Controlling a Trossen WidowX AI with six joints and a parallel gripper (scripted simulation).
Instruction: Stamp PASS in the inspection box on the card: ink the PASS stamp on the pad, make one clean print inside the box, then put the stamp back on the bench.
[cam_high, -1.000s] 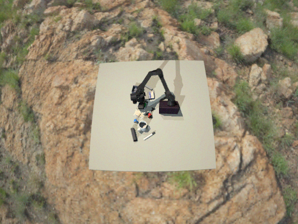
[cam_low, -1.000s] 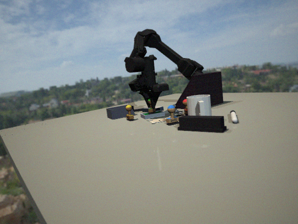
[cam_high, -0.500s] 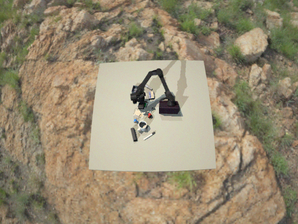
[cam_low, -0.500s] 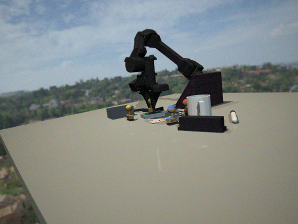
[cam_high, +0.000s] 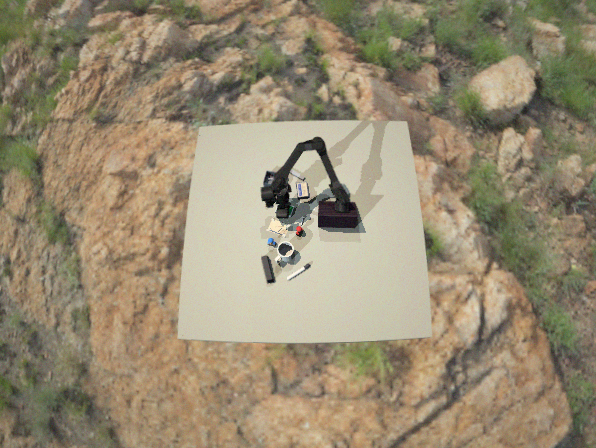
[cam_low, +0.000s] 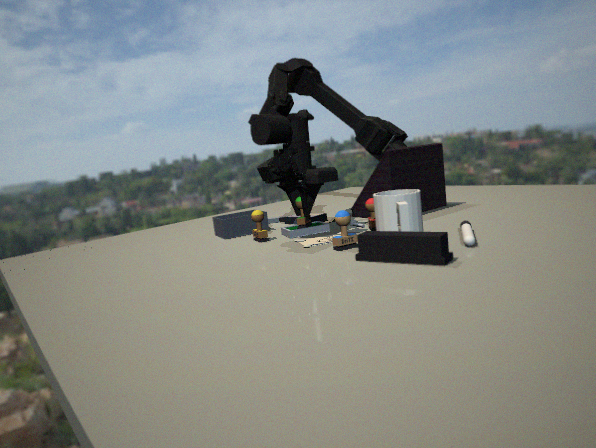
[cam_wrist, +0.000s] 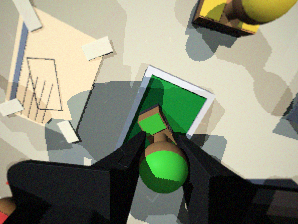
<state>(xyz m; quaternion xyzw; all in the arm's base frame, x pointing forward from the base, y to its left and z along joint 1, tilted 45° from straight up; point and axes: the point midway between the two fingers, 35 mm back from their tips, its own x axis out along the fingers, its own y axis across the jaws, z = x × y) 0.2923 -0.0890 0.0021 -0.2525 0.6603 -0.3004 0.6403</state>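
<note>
My gripper tip is now right at the green-knobbed stamp. Round my gripper tip: cream card: 100 mm to the left, 40 mm below, 30 mm ahead; green ink pad: 30 mm below; yellow-knobbed stamp: 90 mm ahead, 40 mm to the right, 20 mm below.
</note>
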